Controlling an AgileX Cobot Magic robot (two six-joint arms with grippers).
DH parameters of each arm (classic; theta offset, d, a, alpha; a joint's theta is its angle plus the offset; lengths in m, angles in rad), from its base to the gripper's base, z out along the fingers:
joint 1: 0 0.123 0 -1.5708
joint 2: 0.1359 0 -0.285 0
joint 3: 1.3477 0 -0.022 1.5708
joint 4: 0 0.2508 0 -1.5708
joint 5: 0 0 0.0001 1.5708
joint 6: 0 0.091 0 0
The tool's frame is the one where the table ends.
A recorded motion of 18 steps. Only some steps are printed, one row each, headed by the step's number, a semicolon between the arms.
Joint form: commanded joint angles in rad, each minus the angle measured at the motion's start. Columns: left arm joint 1, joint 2, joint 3, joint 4, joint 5, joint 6; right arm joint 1, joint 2, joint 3, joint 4, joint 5, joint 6.
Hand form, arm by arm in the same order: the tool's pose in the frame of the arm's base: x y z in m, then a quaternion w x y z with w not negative. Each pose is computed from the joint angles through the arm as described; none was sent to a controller.
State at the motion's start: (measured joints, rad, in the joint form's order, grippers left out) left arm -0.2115 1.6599 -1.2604 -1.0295 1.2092 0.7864; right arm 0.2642 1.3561 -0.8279 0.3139 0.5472 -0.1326
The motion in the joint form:
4: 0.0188 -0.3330 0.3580 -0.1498 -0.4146 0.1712; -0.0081 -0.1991 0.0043 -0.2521 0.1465 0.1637
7: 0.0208 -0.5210 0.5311 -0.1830 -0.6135 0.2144; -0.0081 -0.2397 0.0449 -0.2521 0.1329 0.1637
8: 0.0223 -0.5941 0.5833 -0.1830 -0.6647 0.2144; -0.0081 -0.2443 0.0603 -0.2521 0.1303 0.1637
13: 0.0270 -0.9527 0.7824 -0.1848 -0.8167 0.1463; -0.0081 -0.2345 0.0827 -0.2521 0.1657 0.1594
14: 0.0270 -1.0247 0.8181 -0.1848 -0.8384 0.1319; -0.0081 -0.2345 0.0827 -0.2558 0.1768 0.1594
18: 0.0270 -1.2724 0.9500 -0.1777 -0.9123 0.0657; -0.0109 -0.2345 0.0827 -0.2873 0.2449 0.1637
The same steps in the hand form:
4: 0.2487 -0.1097 0.2996 0.34404 0.19469 0.84053 -0.37047; 0.2158 0.0602 0.2838 0.30316 -0.09032 0.94604 0.07025
7: 0.2142 -0.0901 0.2961 0.42105 0.15184 0.83749 -0.31348; 0.2061 0.0576 0.2812 0.30956 -0.08991 0.94395 0.07107
8: 0.2005 -0.0834 0.2964 0.44483 0.13994 0.83316 -0.29731; 0.2039 0.0570 0.2776 0.30573 -0.08988 0.94525 0.07040
13: 0.1349 -0.0584 0.2981 0.54331 0.08145 0.79046 -0.27085; 0.2001 0.0562 0.2671 0.27394 -0.09310 0.95501 0.06522
14: 0.1225 -0.0544 0.2966 0.56141 0.07223 0.77899 -0.26977; 0.1993 0.0558 0.2665 0.26888 -0.09441 0.95646 0.06302
18: 0.0847 -0.0412 0.2814 0.61584 0.03542 0.73888 -0.27121; 0.1947 0.0522 0.2633 0.23822 -0.10083 0.96488 0.04567

